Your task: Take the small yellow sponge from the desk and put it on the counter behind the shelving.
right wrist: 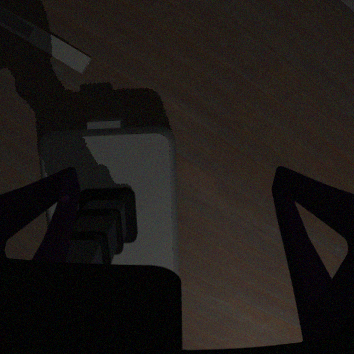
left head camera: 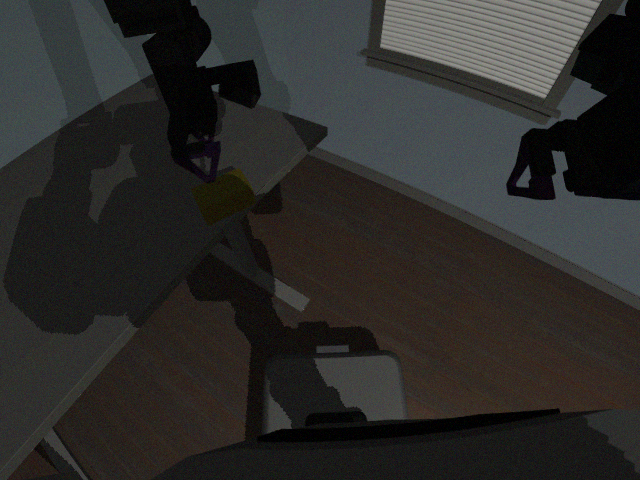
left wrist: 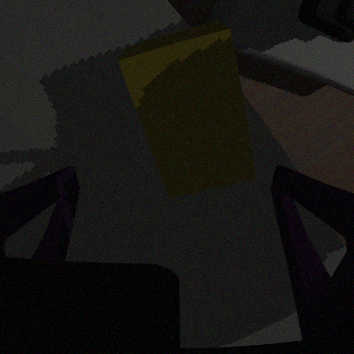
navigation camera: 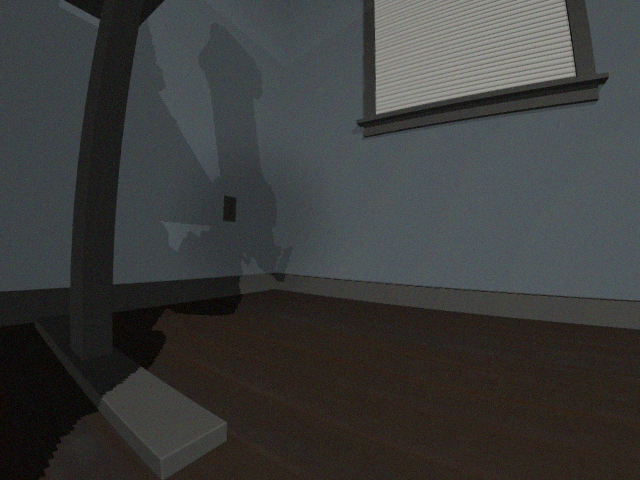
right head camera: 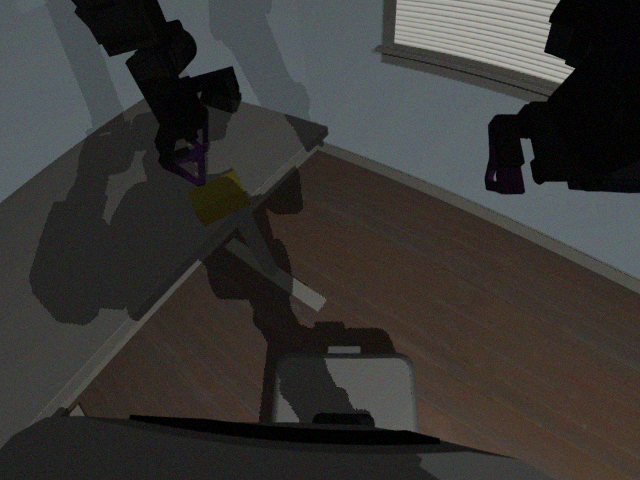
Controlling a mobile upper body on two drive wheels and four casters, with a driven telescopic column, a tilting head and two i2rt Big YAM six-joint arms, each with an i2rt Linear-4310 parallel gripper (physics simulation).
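Frame: origin at the left arm's base, x ahead, y left, z up, level; metres.
Where they show: left gripper, fingertip midpoint: point(left head camera: 210, 163) point(left wrist: 174, 176) point(right head camera: 203, 167); right gripper, fingertip midpoint: point(right wrist: 175, 177) point(left head camera: 542, 189) point(right head camera: 528, 183).
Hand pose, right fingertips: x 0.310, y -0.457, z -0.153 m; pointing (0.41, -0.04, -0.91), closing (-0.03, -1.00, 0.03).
Observation:
After its pixels a point has its place.
The yellow sponge point(left head camera: 224, 197) {x 0.433, y -0.020, z -0.290 m} point(right head camera: 219, 198) {x 0.435, y -0.024, z -0.290 m} point(left wrist: 195, 120) {x 0.458, y -0.011, z -0.290 m} lies on the desk point(left head camera: 77, 361) {x 0.155, y 0.194, z -0.335 m} point(right head camera: 62, 351) {x 0.146, y 0.240, z -0.335 m} close to its edge, mostly in shadow. My left gripper point(left wrist: 174, 176) {x 0.469, y -0.001, z -0.243 m} is open above the desk; in the left wrist view the sponge lies ahead of the fingertips, between their lines, nearer the right finger, with nothing held. In both head views a left fingertip shows right beside the sponge's upper left edge. My right gripper point(right wrist: 175, 177) {x 0.310, y -0.457, z -0.153 m} is open and empty, out over the floor at the right. The counter and the shelving do not show.
My light base point(left head camera: 367, 382) {x 0.203, y -0.346, z -1.025 m} point(right head camera: 382, 382) {x 0.211, y -0.364, z -1.025 m} point(right wrist: 155, 200) {x 0.050, y -0.407, z -1.026 m} stands on the wood floor below the desk edge. A desk leg point(navigation camera: 98, 180) {x 0.771, y 0.152, z -0.951 m} rises from a flat foot point(navigation camera: 165, 423). Blue walls meet behind the desk, and a window with blinds point(left head camera: 480, 41) {x 1.285, y -0.858, z -0.298 m} point(navigation camera: 470, 51) {x 1.293, y -0.847, z -0.234 m} is at the upper right.

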